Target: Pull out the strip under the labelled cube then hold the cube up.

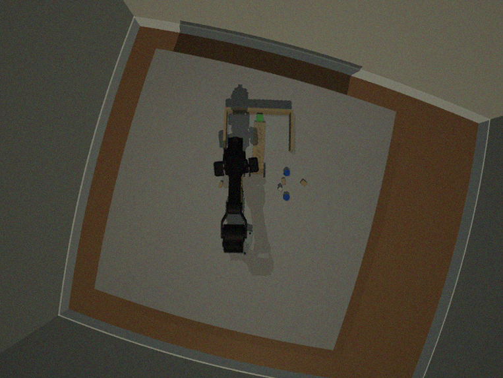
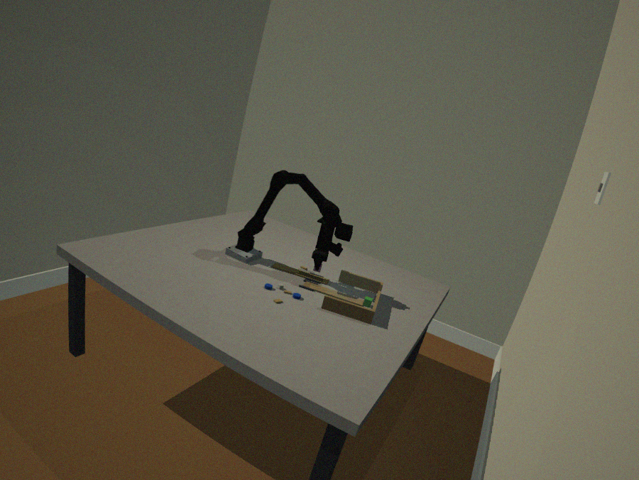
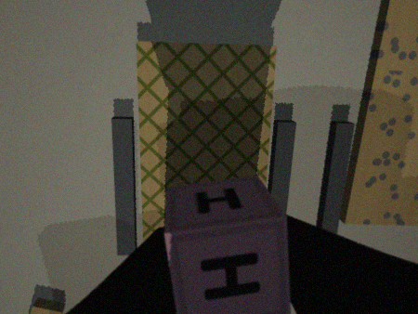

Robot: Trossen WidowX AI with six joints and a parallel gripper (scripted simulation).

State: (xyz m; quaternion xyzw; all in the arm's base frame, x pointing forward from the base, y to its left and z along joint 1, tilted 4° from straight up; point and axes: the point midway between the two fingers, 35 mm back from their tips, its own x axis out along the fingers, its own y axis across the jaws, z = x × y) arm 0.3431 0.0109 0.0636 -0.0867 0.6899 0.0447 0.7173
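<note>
Now: the strip 70 mm behind my gripper tip and 40 mm below it. Round my gripper tip: tan block (80 mm behind, 70 mm to the left, 40 mm below); then labelled cube (10 mm above).
</note>
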